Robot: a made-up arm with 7 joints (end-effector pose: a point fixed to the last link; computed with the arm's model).
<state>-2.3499 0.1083 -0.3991 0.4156 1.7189 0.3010 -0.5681</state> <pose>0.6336 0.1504 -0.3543 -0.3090 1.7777 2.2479</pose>
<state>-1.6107 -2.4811 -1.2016 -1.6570 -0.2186 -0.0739 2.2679</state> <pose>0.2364 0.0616 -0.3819 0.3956 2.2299 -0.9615</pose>
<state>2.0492 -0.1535 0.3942 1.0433 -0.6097 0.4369 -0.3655</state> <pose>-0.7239 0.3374 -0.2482 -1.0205 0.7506 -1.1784</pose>
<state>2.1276 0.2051 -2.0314 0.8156 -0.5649 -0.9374 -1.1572</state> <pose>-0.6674 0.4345 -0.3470 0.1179 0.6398 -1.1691</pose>
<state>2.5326 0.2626 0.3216 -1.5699 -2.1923 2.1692 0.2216</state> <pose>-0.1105 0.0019 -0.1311 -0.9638 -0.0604 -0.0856</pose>
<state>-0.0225 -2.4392 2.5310 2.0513 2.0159 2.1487 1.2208</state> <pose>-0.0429 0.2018 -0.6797 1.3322 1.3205 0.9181</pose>
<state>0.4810 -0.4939 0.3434 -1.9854 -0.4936 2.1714 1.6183</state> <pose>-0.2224 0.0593 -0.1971 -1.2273 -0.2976 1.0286</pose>
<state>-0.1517 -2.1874 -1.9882 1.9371 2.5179 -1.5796 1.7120</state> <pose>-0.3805 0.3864 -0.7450 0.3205 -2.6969 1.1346</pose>
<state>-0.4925 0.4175 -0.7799 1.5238 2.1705 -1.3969 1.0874</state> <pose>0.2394 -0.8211 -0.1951 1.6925 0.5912 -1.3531</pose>
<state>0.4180 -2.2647 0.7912 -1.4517 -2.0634 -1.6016 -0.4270</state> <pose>-0.0686 -0.0452 -0.3230 0.1985 0.0111 -0.7359</pose>
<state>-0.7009 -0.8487 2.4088 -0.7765 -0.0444 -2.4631 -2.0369</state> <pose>0.1364 0.0801 -0.8685 -0.6292 -1.0550 2.1244</pose>
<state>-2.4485 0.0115 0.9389 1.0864 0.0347 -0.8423 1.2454</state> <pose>0.5593 0.6590 -0.0410 -0.7415 -0.4879 -1.6139</pose>
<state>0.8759 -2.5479 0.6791 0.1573 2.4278 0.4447 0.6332</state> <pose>0.3179 0.3425 -0.0500 -0.3154 1.2031 -1.4726</pose>
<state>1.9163 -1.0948 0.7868 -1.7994 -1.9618 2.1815 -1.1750</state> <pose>-0.2943 0.0461 -0.0186 2.3937 0.3777 0.9559</pose>
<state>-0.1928 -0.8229 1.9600 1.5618 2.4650 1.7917 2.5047</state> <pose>0.3542 -0.3031 -0.6390 0.6197 2.2223 -0.1528</pose>
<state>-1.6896 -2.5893 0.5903 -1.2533 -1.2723 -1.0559 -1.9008</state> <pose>-0.0084 -0.3686 -0.3727 -1.2336 0.1195 1.5583</pose>
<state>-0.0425 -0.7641 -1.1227 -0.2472 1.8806 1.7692 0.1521</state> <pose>-0.3427 -0.3457 -0.3817 -2.1466 -1.4040 -0.9619</pose>
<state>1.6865 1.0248 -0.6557 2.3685 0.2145 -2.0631 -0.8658</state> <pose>-0.4868 -0.2943 -0.1782 0.1094 -0.6294 -1.2945</pose>
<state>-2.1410 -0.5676 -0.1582 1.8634 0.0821 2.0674 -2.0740</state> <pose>0.0650 0.7648 -0.5876 0.0201 1.5812 -0.1739</pose>
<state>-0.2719 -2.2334 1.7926 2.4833 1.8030 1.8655 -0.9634</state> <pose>0.1692 -0.0717 -0.8358 -0.9746 -0.4277 2.0380</pose>
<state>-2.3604 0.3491 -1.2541 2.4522 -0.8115 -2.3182 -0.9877</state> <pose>0.1115 0.5743 -0.3585 1.6216 1.0603 1.2079</pose>
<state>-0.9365 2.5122 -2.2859 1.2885 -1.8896 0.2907 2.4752</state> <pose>-0.0440 0.4112 0.2670 -0.3056 0.2961 -0.8806</pose>
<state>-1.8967 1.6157 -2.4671 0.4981 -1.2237 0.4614 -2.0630</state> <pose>0.2167 0.3456 0.5334 1.3684 -0.4818 -0.6197</pose>
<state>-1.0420 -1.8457 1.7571 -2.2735 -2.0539 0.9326 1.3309</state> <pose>0.0389 -0.3193 -0.4843 -0.2208 -2.4533 1.2242</pose>
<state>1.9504 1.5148 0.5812 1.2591 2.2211 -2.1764 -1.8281</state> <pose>-0.5459 0.0435 0.2937 -1.6137 1.3134 -2.2274</pose>
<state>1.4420 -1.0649 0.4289 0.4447 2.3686 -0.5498 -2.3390</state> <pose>0.2235 0.1735 -0.6136 0.7698 -0.7643 -1.3036</pose>
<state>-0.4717 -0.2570 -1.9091 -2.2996 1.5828 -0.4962 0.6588</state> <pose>-0.2789 -0.1281 -0.3286 -0.1294 -0.8942 -0.4883</pose>
